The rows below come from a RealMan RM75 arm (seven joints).
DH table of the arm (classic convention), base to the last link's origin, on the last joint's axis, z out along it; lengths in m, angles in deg. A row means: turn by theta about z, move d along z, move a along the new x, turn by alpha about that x. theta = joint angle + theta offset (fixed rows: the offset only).
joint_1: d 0.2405  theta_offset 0  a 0  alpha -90
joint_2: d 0  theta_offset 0  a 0  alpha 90
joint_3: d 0.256  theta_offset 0  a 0  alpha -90
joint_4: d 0  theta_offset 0  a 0  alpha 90
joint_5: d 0.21  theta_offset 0  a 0  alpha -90
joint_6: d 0  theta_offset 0  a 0  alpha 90
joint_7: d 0.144  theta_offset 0  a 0  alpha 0
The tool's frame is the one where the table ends.
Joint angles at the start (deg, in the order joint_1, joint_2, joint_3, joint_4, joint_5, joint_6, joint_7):
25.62, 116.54, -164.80, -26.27, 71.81, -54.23, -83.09
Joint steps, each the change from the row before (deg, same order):
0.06, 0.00, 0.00, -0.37, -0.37, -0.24, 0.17
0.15, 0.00, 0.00, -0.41, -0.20, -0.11, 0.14
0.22, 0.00, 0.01, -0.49, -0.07, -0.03, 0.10
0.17, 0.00, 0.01, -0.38, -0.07, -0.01, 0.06
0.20, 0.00, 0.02, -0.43, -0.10, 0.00, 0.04
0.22, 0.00, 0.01, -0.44, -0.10, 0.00, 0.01
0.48, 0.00, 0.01, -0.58, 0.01, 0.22, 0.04
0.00, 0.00, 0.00, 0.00, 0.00, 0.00, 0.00
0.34, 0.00, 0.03, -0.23, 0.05, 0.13, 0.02
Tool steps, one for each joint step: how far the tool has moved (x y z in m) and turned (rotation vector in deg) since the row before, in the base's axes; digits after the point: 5 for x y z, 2 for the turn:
-0.00292, -0.00023, -0.00097, -0.17, 0.45, 0.51
-0.00311, 0.00025, -0.00105, -0.18, 0.47, 0.41
-0.00353, 0.00060, -0.00117, -0.18, 0.53, 0.36
-0.00274, 0.00043, -0.00093, -0.15, 0.38, 0.29
-0.00315, 0.00050, -0.00106, -0.18, 0.40, 0.36
-0.00331, 0.00053, -0.00109, -0.18, 0.38, 0.40
-0.00481, 0.00157, -0.00163, -0.34, 0.47, 0.46
0.00000, 0.00000, 0.00000, 0.00, 0.00, 0.00
-0.00259, 0.00139, -0.00060, -0.12, 0.20, 0.26

